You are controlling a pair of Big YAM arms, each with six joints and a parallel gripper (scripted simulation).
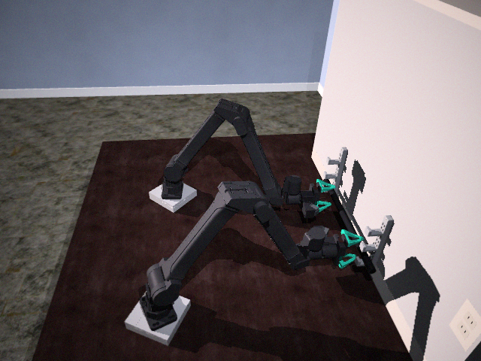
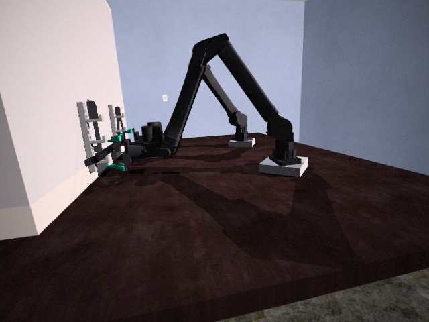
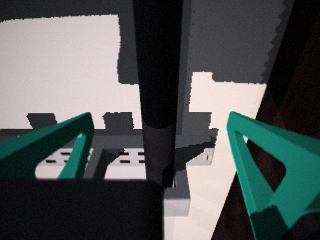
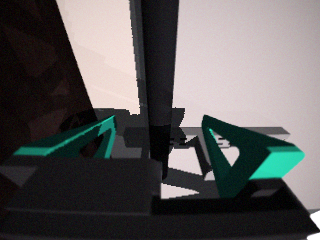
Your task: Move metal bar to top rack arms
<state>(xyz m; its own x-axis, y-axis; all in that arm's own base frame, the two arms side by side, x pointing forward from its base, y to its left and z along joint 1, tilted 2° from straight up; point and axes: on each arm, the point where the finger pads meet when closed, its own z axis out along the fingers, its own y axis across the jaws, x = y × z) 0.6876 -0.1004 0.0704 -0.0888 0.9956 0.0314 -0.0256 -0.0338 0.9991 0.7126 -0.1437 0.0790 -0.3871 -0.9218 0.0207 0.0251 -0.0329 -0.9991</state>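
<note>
Now: the dark metal bar 20 mm ahead of my left hand and 150 mm to the right of it. The rest, counted from my left hand: white wall 210 mm ahead, 160 mm to the right, 360 mm above.
The dark metal bar is 15 cm to the left of my right hand. Round my right hand: white wall: 19 cm ahead, 13 cm to the left, 36 cm above.
</note>
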